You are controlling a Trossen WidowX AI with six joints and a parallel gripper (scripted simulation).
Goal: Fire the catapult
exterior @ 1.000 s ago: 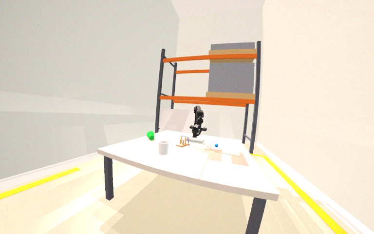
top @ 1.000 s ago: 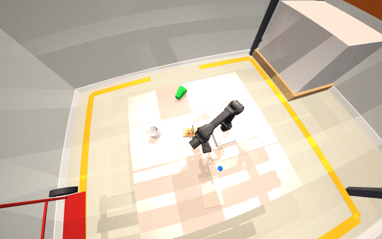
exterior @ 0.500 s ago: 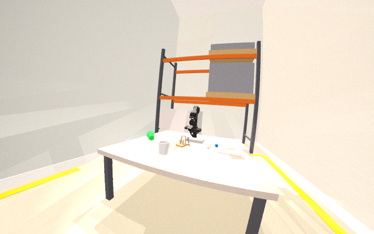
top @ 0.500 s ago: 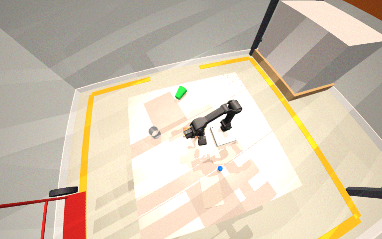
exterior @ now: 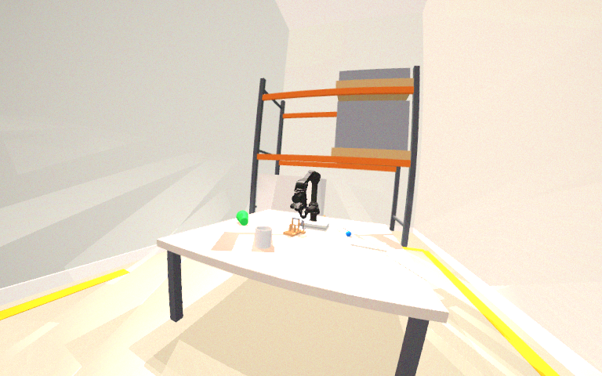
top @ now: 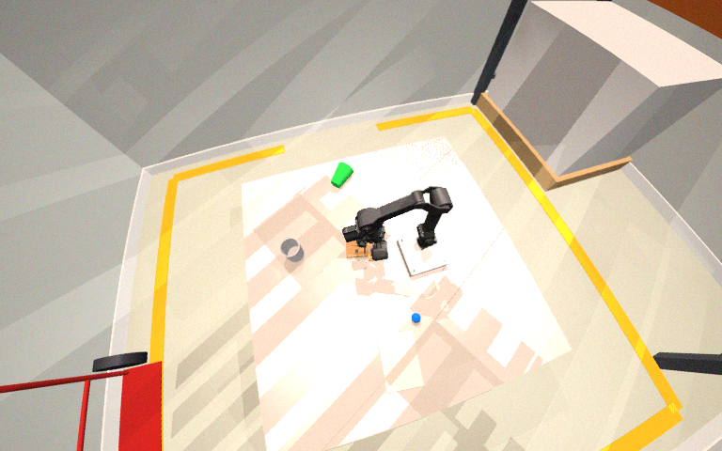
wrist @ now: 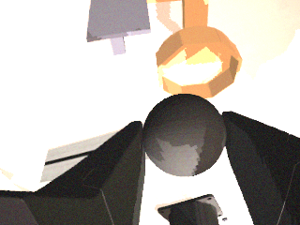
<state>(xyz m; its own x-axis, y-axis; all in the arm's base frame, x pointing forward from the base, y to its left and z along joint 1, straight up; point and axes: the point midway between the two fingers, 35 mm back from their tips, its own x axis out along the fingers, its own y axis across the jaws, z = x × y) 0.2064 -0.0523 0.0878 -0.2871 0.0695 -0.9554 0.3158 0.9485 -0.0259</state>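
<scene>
The wooden catapult lies 50 mm ahead of my gripper tip, 10 mm to the right of it and 50 mm below it. From my gripper tip the other things lie so: white mug 390 mm ahead, 140 mm to the right, 70 mm below; blue ball 10 mm behind, 330 mm to the left, 80 mm below; dark ball 10 mm above.
</scene>
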